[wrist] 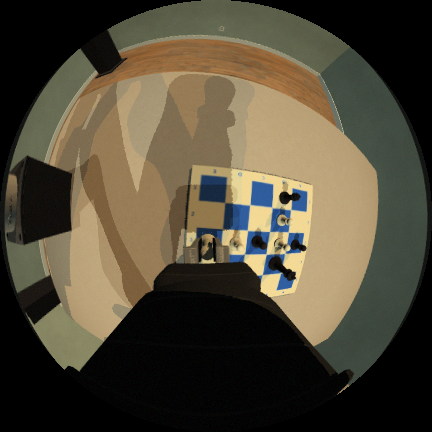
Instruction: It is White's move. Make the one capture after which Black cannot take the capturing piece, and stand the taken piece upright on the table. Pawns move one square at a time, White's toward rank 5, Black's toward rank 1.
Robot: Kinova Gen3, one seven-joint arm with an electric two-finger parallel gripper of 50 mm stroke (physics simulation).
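Places are measured from the arm's base along level axes (x ahead, y left, z up), in millimetres.
Pixels of known places: gripper, fingertip midpoint: (206, 245).
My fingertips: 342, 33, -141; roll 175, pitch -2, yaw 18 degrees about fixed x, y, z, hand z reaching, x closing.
Behind a point stands the place of what it marks, as x, y, z.
My gripper (206, 245) {342, 33, -141} is shut on a white piece (208, 239) {343, 39, -151} over square E3, at the near left of the board (207, 216) {333, 67, -167}. The fingers hide much of the piece, and its type is hard to tell. Beside it, a small white piece (236, 244) {380, 43, -145} stands on D3 and a small black piece (258, 242) {414, 53, -152} on C3. A small white piece (281, 244) {455, 59, -152} is on B3 and a small black one (298, 245) {491, 65, -151} on A3. Another white piece (283, 220) {445, 95, -152} is on B2, a black piece (286, 197) {439, 131, -152} on B1, and a tall black piece (282, 268) {461, 26, -134} on B4.
The tan table (345, 210) {655, 179, -173} surrounds the board. Shadows of the arm fall across the table's left part and the board's left columns. A large black block-like object (45, 200) {44, 14, -86} is at the left edge of the view. The gripper body hides the board's lower left part.
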